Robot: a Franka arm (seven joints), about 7 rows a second.
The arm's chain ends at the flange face. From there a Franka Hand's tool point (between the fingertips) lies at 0.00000 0.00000 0.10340 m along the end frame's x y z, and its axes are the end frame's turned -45 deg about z.
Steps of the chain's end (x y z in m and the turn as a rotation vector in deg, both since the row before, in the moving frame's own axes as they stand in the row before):
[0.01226 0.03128 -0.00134 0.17 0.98 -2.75]
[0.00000 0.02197 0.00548 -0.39 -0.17 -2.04]
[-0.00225 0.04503 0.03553 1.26 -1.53 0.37]
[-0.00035 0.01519 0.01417 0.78 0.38 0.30]
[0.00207 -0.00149 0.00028 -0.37 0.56 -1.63]
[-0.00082 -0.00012 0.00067 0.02 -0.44 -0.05]
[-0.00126 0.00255 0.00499 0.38 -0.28 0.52]
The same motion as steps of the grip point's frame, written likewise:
[-0.01196 0.03179 -0.00136 -0.57 0.81 -2.75]
[-0.01624 0.01583 0.00548 -0.16 -0.40 -2.04]
[-0.03376 0.02669 0.03547 1.97 -0.19 0.37]
[-0.00951 0.00999 0.01416 0.28 0.82 0.30]
[0.00278 0.00159 0.00027 -0.66 0.13 -1.63]
[-0.00103 -0.00125 0.00067 0.33 -0.30 -0.05]
[-0.00256 0.00007 0.00499 0.47 0.07 0.52]

